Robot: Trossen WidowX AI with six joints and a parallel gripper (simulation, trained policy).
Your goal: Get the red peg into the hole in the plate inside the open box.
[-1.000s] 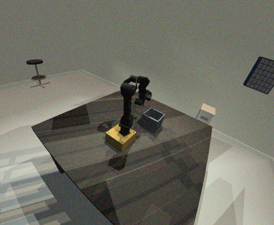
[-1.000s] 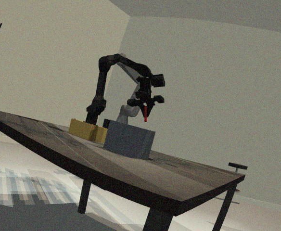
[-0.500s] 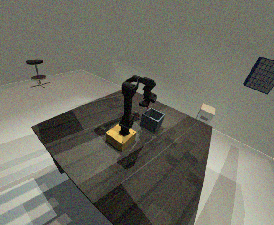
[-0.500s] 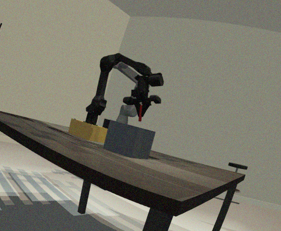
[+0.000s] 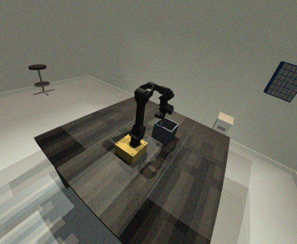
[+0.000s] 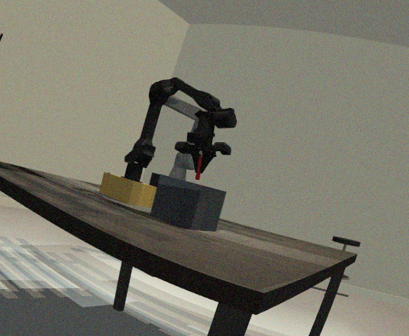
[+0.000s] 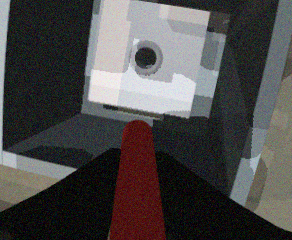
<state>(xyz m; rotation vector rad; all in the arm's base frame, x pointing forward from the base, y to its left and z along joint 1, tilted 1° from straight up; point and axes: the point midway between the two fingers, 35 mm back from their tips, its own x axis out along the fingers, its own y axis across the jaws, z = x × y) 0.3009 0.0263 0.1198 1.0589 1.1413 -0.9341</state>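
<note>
My gripper tip is 3 cm short of the light plate, 4 cm to the left of it and 13 cm above it. From my gripper tip the other things lie so: red peg (2 cm above).
</note>
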